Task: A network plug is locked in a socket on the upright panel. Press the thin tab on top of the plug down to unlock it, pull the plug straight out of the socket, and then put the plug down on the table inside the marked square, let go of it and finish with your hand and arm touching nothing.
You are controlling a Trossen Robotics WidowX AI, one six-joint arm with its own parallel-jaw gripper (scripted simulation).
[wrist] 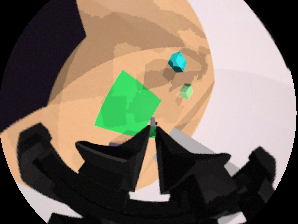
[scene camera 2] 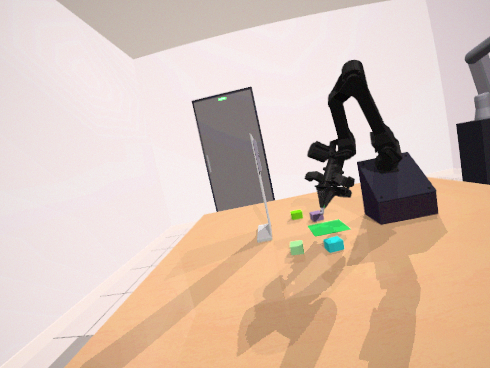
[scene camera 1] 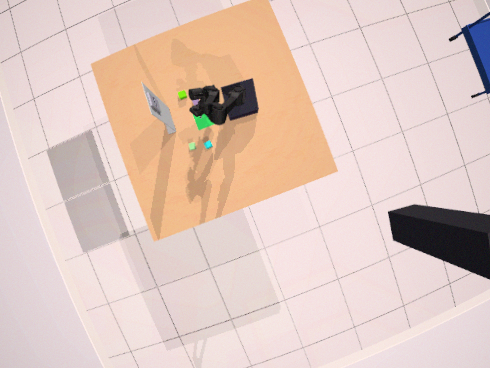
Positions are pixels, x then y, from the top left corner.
Labels:
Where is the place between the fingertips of the gripper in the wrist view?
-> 152,128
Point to a green marked square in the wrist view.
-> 127,109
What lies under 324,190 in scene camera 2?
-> The gripper.

